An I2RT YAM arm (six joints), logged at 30 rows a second.
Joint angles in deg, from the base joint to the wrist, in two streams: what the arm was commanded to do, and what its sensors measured. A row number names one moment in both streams.
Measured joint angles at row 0:
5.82, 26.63, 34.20, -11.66, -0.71, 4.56
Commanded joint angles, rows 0 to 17:
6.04, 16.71, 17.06, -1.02, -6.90, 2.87
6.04, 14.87, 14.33, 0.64, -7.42, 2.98
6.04, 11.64, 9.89, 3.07, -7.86, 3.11
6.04, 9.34, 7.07, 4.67, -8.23, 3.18
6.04, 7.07, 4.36, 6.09, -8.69, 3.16
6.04, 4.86, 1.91, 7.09, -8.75, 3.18
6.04, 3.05, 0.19, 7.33, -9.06, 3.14
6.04, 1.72, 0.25, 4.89, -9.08, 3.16
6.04, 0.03, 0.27, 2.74, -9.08, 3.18
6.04, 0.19, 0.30, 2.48, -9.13, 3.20
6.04, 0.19, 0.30, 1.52, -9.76, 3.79
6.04, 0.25, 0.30, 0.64, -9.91, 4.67
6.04, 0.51, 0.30, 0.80, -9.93, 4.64
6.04, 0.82, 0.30, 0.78, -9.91, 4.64
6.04, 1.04, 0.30, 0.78, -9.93, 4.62
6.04, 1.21, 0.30, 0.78, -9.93, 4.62
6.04, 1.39, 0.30, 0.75, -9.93, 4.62
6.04, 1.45, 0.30, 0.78, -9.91, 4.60
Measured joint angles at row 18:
5.87, 1.06, 0.36, 0.64, -8.82, 3.81
